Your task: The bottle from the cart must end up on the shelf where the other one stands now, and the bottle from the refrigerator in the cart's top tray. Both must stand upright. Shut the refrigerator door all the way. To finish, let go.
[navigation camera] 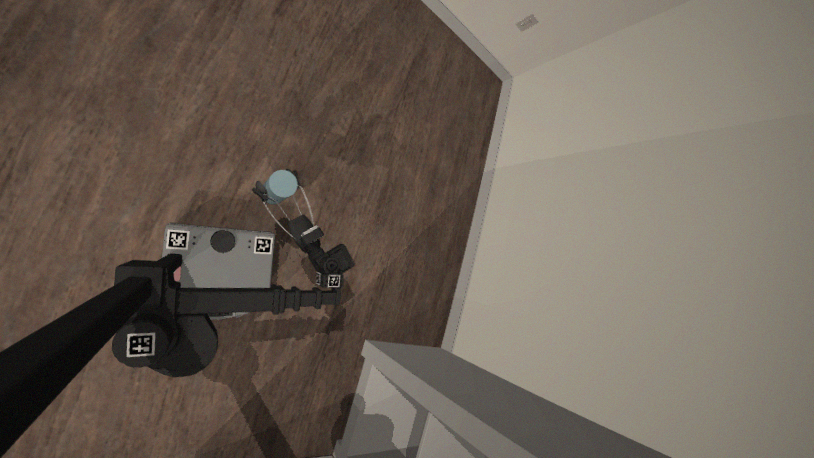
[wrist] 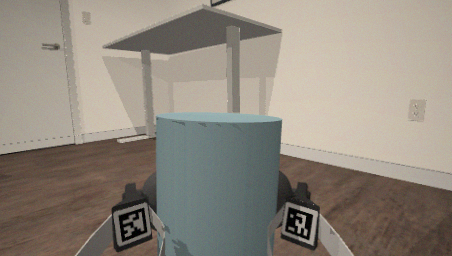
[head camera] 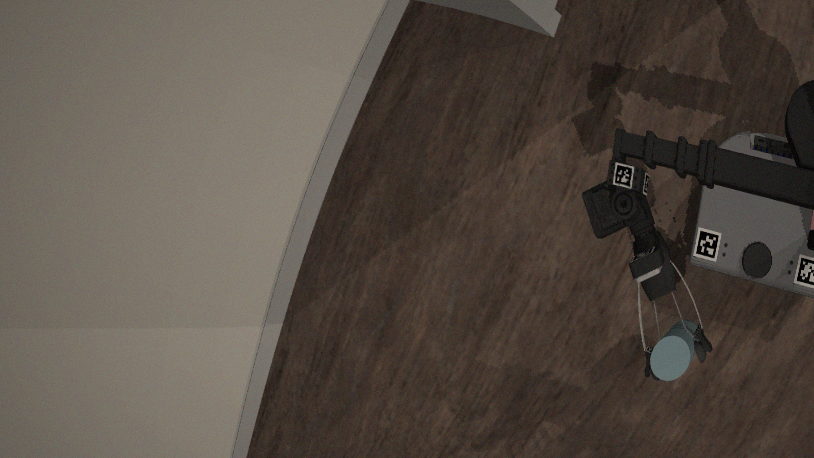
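Where they show: robot's base at its link origin: (navigation camera: pixel 222 240) (head camera: pixel 755 258).
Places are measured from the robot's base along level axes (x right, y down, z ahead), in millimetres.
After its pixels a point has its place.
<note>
A light blue cylindrical bottle (head camera: pixel 670 358) @(y -505, x 116, z 174 mm) (navigation camera: pixel 282 183) @(y -505, x 114, z 174 mm) (wrist: pixel 218 175) @(y -483, x 135, z 144 mm) is held upright between the two fingertips. My gripper (head camera: pixel 676 354) @(y -445, x 94, z 203 mm) (navigation camera: pixel 278 184) @(y -445, x 94, z 203 mm) (wrist: pixel 217 188) @(y -445, x 94, z 203 mm) is shut on it, one finger on each side, with the bottle above the floor. Its lower end is cut off in the wrist view. A grey open-fronted cabinet with inner shelves, apparently the refrigerator (head camera: pixel 489 10) @(y -96, x 822, z -492 mm) (navigation camera: pixel 466 381) @(y -478, x 897, z -510 mm), shows in part at the top of the head view and the lower right of the navigation view. Its door cannot be made out clearly. The cart and the other bottle do not show.
My base (head camera: pixel 740 222) @(y -160, x 58, z -63 mm) (navigation camera: pixel 227 264) @(y -160, x 20, z -74 mm) stands beside the arm (head camera: pixel 757 176) @(y -574, x 36, z -101 mm) (navigation camera: pixel 227 300) @(y -574, x 13, z -100 mm). A pale wall (head camera: pixel 142 170) @(y -714, x 1371, z 107 mm) (navigation camera: pixel 654 227) @(y -985, x 1391, z 193 mm) runs past the refrigerator. In the wrist view a grey table (wrist: pixel 190 35) @(y -925, x -1032, z 1501 mm) stands beyond the bottle, with a room door (wrist: pixel 30 75) @(y -660, x -2306, z 853 mm) at left and an outlet (wrist: pixel 417 110) @(y -399, x 412, z 1630 mm) at right.
</note>
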